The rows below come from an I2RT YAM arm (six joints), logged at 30 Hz.
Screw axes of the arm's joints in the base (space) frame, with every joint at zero. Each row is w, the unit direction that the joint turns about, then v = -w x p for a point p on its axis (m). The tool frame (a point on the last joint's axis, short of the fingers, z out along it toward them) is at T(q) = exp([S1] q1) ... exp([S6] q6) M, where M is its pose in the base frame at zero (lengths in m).
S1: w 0 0 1 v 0.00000 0.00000 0.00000
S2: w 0 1 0 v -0.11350 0.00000 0.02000
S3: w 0 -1 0 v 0.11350 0.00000 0.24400
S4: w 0 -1 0 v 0.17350 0.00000 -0.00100
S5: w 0 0 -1 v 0.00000 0.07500 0.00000
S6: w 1 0 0 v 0.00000 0.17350 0.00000
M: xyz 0.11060 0.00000 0.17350 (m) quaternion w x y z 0.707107 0 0.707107 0
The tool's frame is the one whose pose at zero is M.
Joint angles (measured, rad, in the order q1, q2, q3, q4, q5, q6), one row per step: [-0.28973, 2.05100, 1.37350, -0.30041, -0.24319, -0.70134]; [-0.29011, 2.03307, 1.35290, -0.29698, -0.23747, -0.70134]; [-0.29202, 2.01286, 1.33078, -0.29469, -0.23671, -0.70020]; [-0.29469, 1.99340, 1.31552, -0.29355, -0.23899, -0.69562]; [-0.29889, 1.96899, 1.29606, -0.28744, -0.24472, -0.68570]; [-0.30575, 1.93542, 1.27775, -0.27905, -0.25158, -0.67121]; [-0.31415, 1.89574, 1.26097, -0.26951, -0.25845, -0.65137]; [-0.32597, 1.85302, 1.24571, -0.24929, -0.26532, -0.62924]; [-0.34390, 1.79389, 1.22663, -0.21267, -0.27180, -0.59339]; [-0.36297, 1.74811, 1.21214, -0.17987, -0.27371, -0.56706]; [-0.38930, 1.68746, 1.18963, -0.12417, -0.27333, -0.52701]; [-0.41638, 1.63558, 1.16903, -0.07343, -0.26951, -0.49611]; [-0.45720, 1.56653, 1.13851, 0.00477, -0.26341, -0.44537]
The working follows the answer.
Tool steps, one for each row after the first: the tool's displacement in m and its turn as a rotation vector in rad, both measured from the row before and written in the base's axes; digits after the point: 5 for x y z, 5 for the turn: [-0.00432, 0.00091, 0.00155, -0.00476, 0.00063, -0.00358]; [-0.00498, 0.00062, 0.00191, -0.00004, -0.00010, -0.00325]; [-0.00386, 0.00008, 0.00345, 0.00297, -0.00535, -0.00507]; [-0.00465, -0.00020, 0.00443, 0.00721, -0.01128, -0.00886]; [-0.00509, -0.00112, 0.00835, 0.00716, -0.02328, -0.01427]; [-0.00548, -0.00158, 0.01103, 0.00791, -0.03134, -0.01952]; [-0.00534, -0.00299, 0.01314, 0.00475, -0.04577, -0.02392]; [-0.00745, -0.00471, 0.01912, 0.00471, -0.07274, -0.03873]; [-0.00682, -0.00538, 0.01502, -0.00107, -0.06036, -0.03491]; [-0.00993, -0.00702, 0.01956, -0.00257, -0.08824, -0.05053]; [-0.01013, -0.00699, 0.01630, -0.00794, -0.07677, -0.04660]; [-0.01548, -0.00970, 0.02124, -0.00695, -0.11083, -0.06887]
Tool pose at each row, in the base's axes (x y z in m, rotation vector in rad; rounded; the steps above come from the unrounded poses): [0.41559, -0.11495, 0.15079, -0.60396, 2.43513, -0.09462]; [0.41127, -0.11404, 0.15233, -0.60184, 2.43731, -0.10174]; [0.40629, -0.11342, 0.15425, -0.59790, 2.43827, -0.10315]; [0.40242, -0.11334, 0.15770, -0.58943, 2.43448, -0.10307]; [0.39777, -0.11354, 0.16212, -0.57343, 2.42576, -0.10098]; [0.39268, -0.11466, 0.17047, -0.54887, 2.40699, -0.10436]; [0.38720, -0.11624, 0.18150, -0.51651, 2.38166, -0.11102]; [0.38185, -0.11922, 0.19464, -0.47839, 2.34334, -0.12656]; [0.37441, -0.12393, 0.21376, -0.41938, 2.28182, -0.15412]; [0.36758, -0.12931, 0.22878, -0.37074, 2.23059, -0.18325]; [0.35766, -0.13634, 0.24834, -0.30214, 2.15407, -0.22518]; [0.34752, -0.14332, 0.26464, -0.24419, 2.08625, -0.26780]; [0.33204, -0.15302, 0.28588, -0.15825, 1.98659, -0.32298]

